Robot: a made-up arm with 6 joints. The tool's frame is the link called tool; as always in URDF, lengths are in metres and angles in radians. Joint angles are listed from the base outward.
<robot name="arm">
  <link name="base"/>
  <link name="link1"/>
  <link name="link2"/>
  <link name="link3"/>
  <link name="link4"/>
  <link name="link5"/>
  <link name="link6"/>
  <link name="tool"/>
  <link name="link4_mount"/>
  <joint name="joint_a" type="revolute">
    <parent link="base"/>
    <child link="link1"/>
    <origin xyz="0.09 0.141 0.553" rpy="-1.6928 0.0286 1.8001"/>
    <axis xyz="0 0 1"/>
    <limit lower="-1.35" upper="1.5"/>
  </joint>
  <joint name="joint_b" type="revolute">
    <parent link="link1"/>
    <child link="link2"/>
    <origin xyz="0.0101 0.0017 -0.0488" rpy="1.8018 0 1.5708"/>
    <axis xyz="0 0 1"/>
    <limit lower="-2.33" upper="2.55"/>
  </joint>
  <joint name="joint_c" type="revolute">
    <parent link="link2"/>
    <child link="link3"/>
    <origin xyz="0.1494 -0.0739 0.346" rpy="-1.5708 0 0.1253"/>
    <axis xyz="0 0 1"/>
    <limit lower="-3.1" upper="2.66"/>
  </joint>
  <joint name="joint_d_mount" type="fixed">
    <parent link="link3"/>
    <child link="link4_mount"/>
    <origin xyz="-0.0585 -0.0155 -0.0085" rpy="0 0 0"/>
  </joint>
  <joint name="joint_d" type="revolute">
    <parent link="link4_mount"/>
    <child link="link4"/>
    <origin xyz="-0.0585 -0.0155 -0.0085" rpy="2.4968 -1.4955 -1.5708"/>
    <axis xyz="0 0 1"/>
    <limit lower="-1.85" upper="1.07"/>
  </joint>
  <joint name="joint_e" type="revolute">
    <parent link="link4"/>
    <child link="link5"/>
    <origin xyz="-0.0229 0.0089 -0.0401" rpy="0 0.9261 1.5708"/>
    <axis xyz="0 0 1"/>
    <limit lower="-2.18" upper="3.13"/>
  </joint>
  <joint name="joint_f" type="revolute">
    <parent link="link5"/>
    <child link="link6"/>
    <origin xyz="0.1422 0.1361 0.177" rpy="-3.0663 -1.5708 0"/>
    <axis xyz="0 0 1"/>
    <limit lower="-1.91" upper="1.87"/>
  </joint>
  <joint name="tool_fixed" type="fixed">
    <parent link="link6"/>
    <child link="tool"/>
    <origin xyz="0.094 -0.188 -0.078" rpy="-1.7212 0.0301 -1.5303"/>
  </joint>
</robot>
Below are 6 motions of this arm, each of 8 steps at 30 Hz.
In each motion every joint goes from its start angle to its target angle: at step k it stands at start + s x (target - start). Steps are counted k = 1, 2, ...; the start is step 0. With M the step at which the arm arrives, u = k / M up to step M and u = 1 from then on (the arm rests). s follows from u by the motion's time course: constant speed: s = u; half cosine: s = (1 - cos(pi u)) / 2; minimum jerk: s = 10 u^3 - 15 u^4 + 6 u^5.
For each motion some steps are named. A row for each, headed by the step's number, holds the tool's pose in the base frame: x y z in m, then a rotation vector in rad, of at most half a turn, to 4 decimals.
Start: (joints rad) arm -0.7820 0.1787 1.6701 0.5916 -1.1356 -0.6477
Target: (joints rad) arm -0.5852 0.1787 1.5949 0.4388 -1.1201 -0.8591
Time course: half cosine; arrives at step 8
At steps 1, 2, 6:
1: 0.5043 0.5513 0.9113 -1.0960 0.7171 -0.8091
2: 0.4995 0.5523 0.9067 -1.0854 0.7205 -0.8316
6: 0.4668 0.5580 0.8728 -1.0077 0.7358 -0.9701

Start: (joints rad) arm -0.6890 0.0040 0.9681 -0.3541 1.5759 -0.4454
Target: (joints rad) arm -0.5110 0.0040 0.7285 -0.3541 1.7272 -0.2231
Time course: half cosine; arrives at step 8
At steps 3, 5, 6, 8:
3: 0.2732 0.9341 0.8418 -0.7676 0.2283 1.5511
5: 0.2590 0.9372 0.8402 -0.6907 0.1447 1.6061
6: 0.2530 0.9372 0.8397 -0.6575 0.1090 1.6284
8: 0.2475 0.9365 0.8392 -0.6273 0.0767 1.6482

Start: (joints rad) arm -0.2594 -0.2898 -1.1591 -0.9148 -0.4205 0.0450
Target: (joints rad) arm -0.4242 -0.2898 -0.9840 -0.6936 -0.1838 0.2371
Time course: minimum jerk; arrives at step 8
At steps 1, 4, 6, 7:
1: 0.1757 0.0428 0.3618 1.2802 -0.1113 -1.2128
4: 0.2161 0.0171 0.4295 1.2039 -0.2384 -1.1033
6: 0.2487 0.0023 0.4871 1.1556 -0.3445 -1.0098
7: 0.2558 -0.0003 0.4999 1.1468 -0.3681 -0.9888

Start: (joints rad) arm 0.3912 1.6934 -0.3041 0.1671 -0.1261 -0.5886
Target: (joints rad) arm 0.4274 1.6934 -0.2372 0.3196 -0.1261 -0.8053
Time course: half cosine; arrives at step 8
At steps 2, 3, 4, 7, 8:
2: 0.1461 0.1778 0.0289 0.1686 2.2380 -0.4481
3: 0.1366 0.1856 0.0243 0.1868 2.2887 -0.4306
4: 0.1254 0.1947 0.0198 0.2080 2.3487 -0.4097
7: 0.0984 0.2165 0.0127 0.2585 2.4944 -0.3585
8: 0.0962 0.2182 0.0124 0.2626 2.5065 -0.3543

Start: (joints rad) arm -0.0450 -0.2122 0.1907 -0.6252 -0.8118 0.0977
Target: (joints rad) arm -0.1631 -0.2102 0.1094 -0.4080 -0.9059 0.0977
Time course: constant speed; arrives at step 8
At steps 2, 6, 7, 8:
2: 0.1015 0.2715 0.8913 -0.0283 -0.7155 -1.1911
6: 0.1413 0.2260 0.8907 0.0257 -0.5571 -1.1864
7: 0.1513 0.2152 0.8892 0.0389 -0.5180 -1.1835
8: 0.1614 0.2046 0.8872 0.0519 -0.4790 -1.1799

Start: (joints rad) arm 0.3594 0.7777 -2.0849 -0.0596 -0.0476 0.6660
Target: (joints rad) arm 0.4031 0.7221 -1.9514 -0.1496 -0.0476 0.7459
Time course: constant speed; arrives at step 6
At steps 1, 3, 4, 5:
1: 0.0819 -0.0547 0.0488 1.0788 -0.1597 -1.3584
3: 0.0869 -0.0728 0.0760 1.0034 -0.1982 -1.3597
4: 0.0894 -0.0811 0.0901 0.9658 -0.2186 -1.3600
5: 0.0919 -0.0889 0.1047 0.9282 -0.2397 -1.3599

